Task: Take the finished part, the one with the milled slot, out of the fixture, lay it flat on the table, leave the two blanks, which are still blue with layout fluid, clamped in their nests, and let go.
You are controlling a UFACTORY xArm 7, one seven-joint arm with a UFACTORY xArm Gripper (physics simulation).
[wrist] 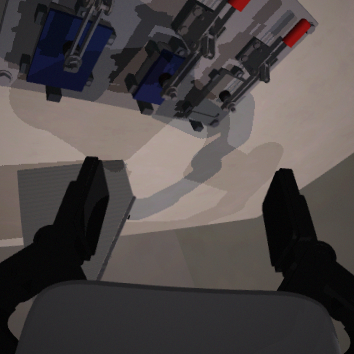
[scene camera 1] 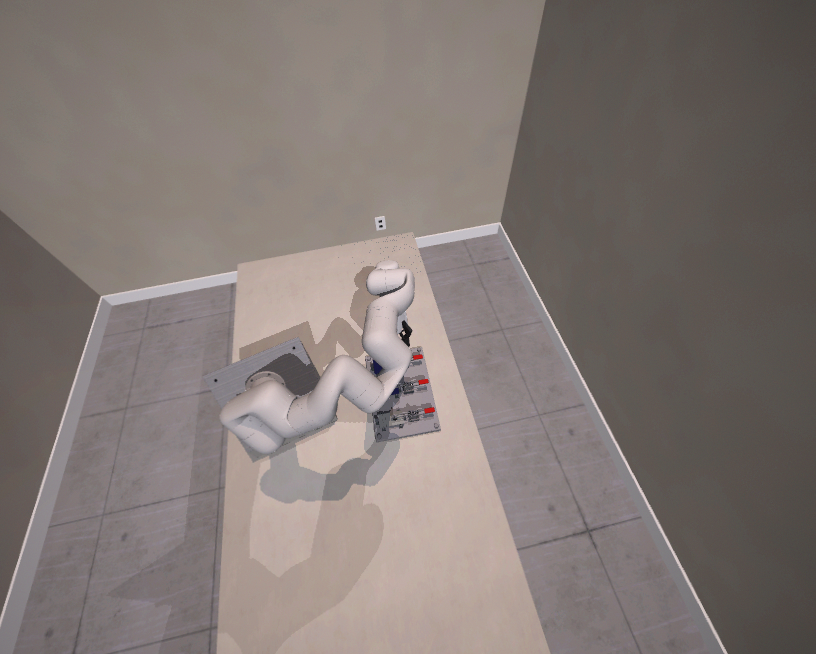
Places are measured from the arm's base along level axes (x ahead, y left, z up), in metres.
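Pixels of known places: gripper, fingertip midpoint: [wrist: 187, 181].
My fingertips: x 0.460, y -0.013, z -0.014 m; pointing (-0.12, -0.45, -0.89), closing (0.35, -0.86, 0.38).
Note:
For each thing: its middle in the pictures, then the offset to it from my fingertips. "spot": a spot on its surface instead. Level surfaces: height alone.
- fixture plate, surface spot: [wrist: 296, 11] spot: 0.039 m ahead, 0.226 m right, 0.200 m down
- grey finished part, body centre: [wrist: 215, 98] [scene camera 1: 391, 419] 0.113 m back, 0.178 m right, 0.189 m down
- table, surface height: 0.215 m down
The fixture plate [scene camera 1: 431, 398] [wrist: 296, 11] carries three nests in a row, each with a toggle clamp. One blue blank [scene camera 1: 376, 366] [wrist: 52, 55] lies in the nest at the wrist view's upper left. The other blue blank [wrist: 151, 82] lies in the middle nest. The grey finished part [wrist: 207, 102] lies in the third nest, partly hidden by its clamp and in shadow; its slot is hard to make out. Clamp arms reach over all three. My gripper [scene camera 1: 405, 332] [wrist: 187, 181] is open and empty, off the blue-blank end of the fixture and apart from it.
The clamps' red handles [scene camera 1: 429, 410] [wrist: 297, 33] lie toward the table's right side in the scene view. The arm's grey base plate [scene camera 1: 231, 381] [wrist: 40, 200] is left of the fixture on the table [scene camera 1: 435, 545]. The arm hangs over part of the fixture. A wall rises behind the table.

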